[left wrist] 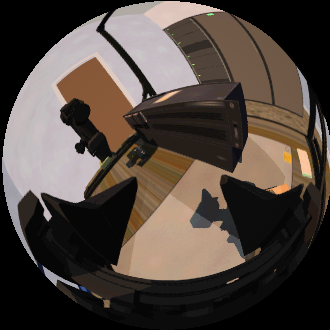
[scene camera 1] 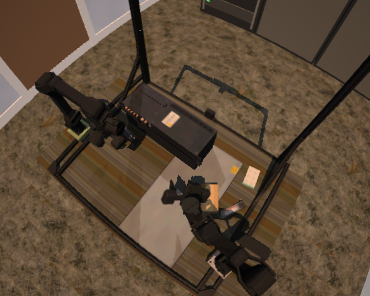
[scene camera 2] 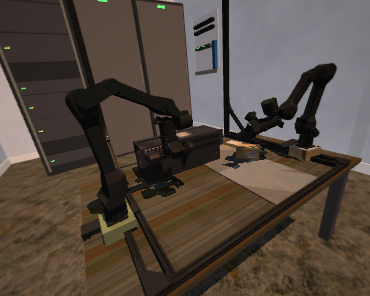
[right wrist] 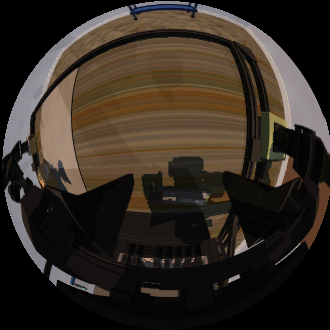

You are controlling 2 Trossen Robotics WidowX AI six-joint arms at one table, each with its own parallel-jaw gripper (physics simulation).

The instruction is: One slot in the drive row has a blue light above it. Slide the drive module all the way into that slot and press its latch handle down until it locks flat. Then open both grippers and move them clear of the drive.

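Places are measured from the left arm's base along level axes (x right, y back, z down), in metres.
Pixels of known places: left gripper, fingertip midpoint: (left wrist: 180,180) (scene camera 1: 179,180) (scene camera 2: 235,137); right gripper, fingertip midpoint: (left wrist: 109,153) (scene camera 1: 112,141) (scene camera 2: 173,171) (right wrist: 179,177); left arm's base at its link origin: (scene camera 1: 224,262) (scene camera 2: 305,145); right arm's base at its link origin: (left wrist: 104,157) (scene camera 1: 78,128) (scene camera 2: 116,216) (right wrist: 279,137).
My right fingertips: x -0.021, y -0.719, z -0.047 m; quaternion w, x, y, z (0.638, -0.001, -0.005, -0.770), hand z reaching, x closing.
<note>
Ahead of a thing's pixels: the offset from my right fingertips to its top centre. "spot": to the spot under its first point. Level surfaces: height alone.
The dark drive chassis @(dx +0.254, dy +0.097, dz -0.067 m) (scene camera 1: 170,131) (scene camera 2: 202,147) (left wrist: 195,120) stands at the back of the table. Its drive row @(spot: dx +0.155, dy -0.010, dz -0.053 m) (scene camera 1: 135,114) (right wrist: 162,261) has several orange or pale handles. A blue light cannot be made out. My right gripper (scene camera 1: 131,141) (scene camera 2: 162,184) (right wrist: 179,177) is open in front of the row, low over the table. A dark and grey piece with a small yellowish spot, seemingly the drive module @(dx +0.092, dy -0.030, dz +0.099 m) (right wrist: 180,196), shows between and beyond its open fingers. How far it sits in a slot, and its latch angle, are unclear. My left gripper (scene camera 1: 173,189) (left wrist: 180,180) is open and empty above the pale mat, away from the chassis.
The pale mat @(dz +0.107 m) (scene camera 1: 155,230) (scene camera 2: 270,182) (left wrist: 165,250) lies beside the chassis. A small cardboard box @(dx +0.164, dy +0.476, dz +0.047 m) (scene camera 2: 248,152) stands near the left arm. A pale card @(dx +0.401, dy +0.542, dz +0.107 m) (scene camera 1: 251,176) (left wrist: 304,162) lies at the table's right side in scene camera 1. Dark frame rails (scene camera 1: 115,230) edge the table.
</note>
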